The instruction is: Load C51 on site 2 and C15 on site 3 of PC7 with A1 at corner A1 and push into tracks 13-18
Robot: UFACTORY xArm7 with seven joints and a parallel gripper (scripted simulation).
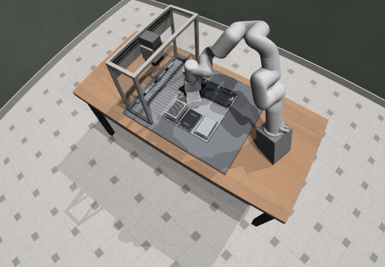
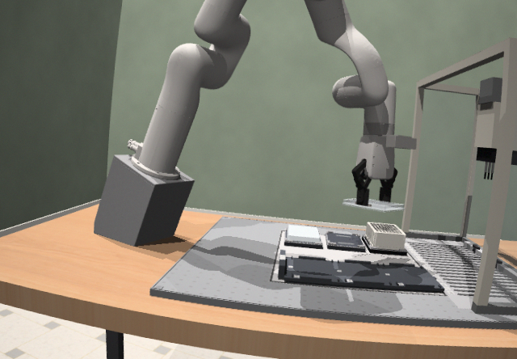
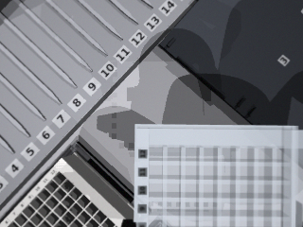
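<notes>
Now: hand 4 cm past the dark plate carrier PC7, 16 cm to the left of it and 13 cm above it. Round my hand: nest S2: 4 cm behind, 11 cm to the left, 14 cm below; deep-well block C51: 6 cm ahead, 11 cm to the left, 11 cm below; 96-well plate C15: 1 cm below.
</notes>
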